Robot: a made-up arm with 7 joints.
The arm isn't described. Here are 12 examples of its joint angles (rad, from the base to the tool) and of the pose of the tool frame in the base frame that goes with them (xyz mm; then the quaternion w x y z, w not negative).
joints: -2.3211 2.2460 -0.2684 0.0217 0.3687 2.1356 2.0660
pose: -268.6 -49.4 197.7 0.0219 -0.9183 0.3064 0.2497
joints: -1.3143 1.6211 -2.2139 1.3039 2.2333 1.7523 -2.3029
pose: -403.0 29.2 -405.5 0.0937 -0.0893 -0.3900 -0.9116
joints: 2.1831 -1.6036 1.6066 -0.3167 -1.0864 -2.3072 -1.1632
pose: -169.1 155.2 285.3 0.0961 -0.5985 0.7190 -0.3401
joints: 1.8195 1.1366 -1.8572 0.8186 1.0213 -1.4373 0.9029
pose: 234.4 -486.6 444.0 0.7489 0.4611 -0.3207 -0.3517
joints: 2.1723 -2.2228 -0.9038 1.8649 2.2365 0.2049 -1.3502
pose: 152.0 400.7 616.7 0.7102 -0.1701 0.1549 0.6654
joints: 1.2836 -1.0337 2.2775 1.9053 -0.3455 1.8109 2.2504
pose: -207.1 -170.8 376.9 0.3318 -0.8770 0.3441 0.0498
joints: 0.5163 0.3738 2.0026 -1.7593 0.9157 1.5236 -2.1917
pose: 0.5 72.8 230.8 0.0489 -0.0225 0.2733 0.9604
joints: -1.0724 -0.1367 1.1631 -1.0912 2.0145 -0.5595 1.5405
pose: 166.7 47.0 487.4 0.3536 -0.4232 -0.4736 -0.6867
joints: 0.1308 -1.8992 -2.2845 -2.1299 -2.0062 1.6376 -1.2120
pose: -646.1 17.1 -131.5 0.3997 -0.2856 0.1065 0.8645
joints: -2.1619 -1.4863 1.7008 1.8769 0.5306 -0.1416 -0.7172
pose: 353.7 -110.8 131.3 0.1924 -0.8081 0.2240 -0.5097
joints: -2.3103 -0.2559 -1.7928 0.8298 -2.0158 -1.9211 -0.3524
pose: 306.5 -7.8 -355.3 0.1345 -0.4078 -0.3016 -0.8513
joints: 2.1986 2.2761 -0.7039 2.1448 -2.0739 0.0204 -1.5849
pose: 281.8 -515.8 227.0 0.5453 0.5744 0.3804 -0.4775
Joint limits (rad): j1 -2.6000..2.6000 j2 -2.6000..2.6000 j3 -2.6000..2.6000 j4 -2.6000..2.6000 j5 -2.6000..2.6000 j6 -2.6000..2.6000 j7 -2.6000..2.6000
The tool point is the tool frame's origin. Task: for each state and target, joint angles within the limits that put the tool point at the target. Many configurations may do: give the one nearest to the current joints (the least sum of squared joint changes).
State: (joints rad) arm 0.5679 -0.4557 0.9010 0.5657 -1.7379 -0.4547 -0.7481
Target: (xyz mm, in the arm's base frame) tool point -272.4 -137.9 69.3
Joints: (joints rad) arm 0.8406 -0.0293 0.9246 0.3196 -1.0368 -0.3920 -0.7725
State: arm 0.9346 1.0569 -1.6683 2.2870 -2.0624 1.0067 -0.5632
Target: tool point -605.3 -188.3 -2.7
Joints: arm 0.3869 0.6761 -1.5219 2.1817 -1.8751 0.9770 -0.5170
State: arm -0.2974 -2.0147 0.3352 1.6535 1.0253 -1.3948 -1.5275
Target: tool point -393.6 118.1 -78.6
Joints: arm 0.5525 -1.9092 0.2582 2.2492 0.9248 -1.2643 -1.5751
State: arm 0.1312 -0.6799 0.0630 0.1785 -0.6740 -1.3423 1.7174
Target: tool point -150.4 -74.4 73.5
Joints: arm 0.1809 -0.7489 0.0627 0.5291 -0.8918 -1.3060 1.6451
